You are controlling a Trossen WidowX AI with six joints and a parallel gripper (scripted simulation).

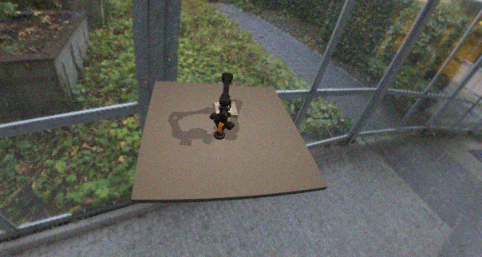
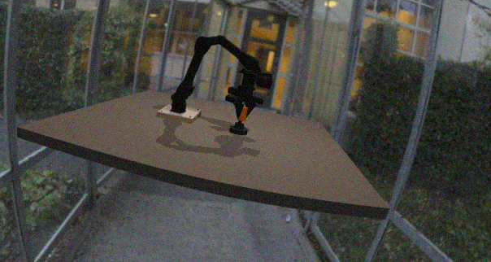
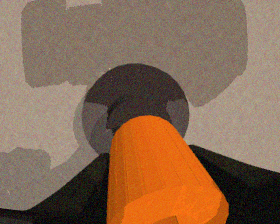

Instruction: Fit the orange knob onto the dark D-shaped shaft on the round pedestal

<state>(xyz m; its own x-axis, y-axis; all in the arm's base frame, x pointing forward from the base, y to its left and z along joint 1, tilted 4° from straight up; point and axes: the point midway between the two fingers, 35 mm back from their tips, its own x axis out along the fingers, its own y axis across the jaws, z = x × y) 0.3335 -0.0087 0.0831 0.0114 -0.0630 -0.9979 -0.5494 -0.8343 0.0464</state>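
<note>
Now: gripper tip 4 cm above the dark round pedestal. From my gripper tip the other things lie so: orange knob 2 cm above.
</note>
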